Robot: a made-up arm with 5 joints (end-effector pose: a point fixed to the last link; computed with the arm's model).
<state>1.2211 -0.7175 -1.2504 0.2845 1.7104</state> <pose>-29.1 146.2 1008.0 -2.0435 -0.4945 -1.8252</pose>
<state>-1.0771 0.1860 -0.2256 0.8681 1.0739</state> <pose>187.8 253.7 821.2 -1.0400 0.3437 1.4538</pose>
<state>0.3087 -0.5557 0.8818 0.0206 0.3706</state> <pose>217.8 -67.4 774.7 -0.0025 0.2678 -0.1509</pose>
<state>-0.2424 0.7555 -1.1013 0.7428 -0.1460</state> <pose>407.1 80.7 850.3 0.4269 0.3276 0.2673</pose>
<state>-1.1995 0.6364 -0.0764 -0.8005 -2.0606</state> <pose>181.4 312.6 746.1 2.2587 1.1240 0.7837</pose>
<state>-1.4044 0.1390 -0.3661 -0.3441 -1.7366</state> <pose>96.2 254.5 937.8 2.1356 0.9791 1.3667</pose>
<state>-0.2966 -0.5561 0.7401 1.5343 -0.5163</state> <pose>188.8 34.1 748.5 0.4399 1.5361 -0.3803</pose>
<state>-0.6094 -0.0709 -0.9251 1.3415 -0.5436</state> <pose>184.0 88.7 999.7 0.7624 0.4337 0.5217</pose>
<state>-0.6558 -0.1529 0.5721 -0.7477 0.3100</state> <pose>229.1 134.9 808.2 0.1049 -0.4130 0.7868</pose>
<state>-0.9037 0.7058 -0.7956 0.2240 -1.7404</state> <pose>288.3 286.4 835.4 1.8971 0.7907 0.4322</pose>
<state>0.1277 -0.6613 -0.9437 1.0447 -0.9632</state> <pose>-17.5 -6.9 1036.1 1.1678 -0.7207 0.3156</pose>
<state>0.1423 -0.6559 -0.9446 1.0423 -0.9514</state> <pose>-15.7 -6.3 1036.6 1.1508 -0.7272 0.2993</pose>
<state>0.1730 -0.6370 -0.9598 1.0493 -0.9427</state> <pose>-11.6 -5.2 1038.0 1.1324 -0.7352 0.2646</pose>
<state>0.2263 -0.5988 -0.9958 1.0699 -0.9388</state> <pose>-4.2 -4.0 1040.5 1.1129 -0.7453 0.2042</pose>
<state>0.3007 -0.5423 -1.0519 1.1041 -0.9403</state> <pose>6.4 -3.9 1043.7 1.0941 -0.7572 0.1195</pose>
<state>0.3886 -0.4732 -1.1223 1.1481 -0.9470</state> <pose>18.8 -5.8 1046.9 1.0788 -0.7707 0.0191</pose>
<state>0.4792 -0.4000 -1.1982 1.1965 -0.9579</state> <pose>31.2 -10.2 1049.2 1.0690 -0.7851 -0.0850</pose>
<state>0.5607 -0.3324 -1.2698 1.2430 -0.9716</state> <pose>41.6 -16.2 1050.5 1.0658 -0.7993 -0.1790</pose>
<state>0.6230 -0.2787 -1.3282 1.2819 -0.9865</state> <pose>49.0 -22.0 1050.9 1.0691 -0.8112 -0.2511</pose>
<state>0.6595 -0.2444 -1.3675 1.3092 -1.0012</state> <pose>53.1 -26.0 1050.8 1.0778 -0.8190 -0.2936</pose>
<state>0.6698 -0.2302 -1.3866 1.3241 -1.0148</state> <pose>54.4 -27.4 1050.7 1.0908 -0.8215 -0.3060</pose>
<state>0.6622 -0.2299 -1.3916 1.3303 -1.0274</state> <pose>53.9 -26.9 1050.6 1.1062 -0.8199 -0.2979</pose>
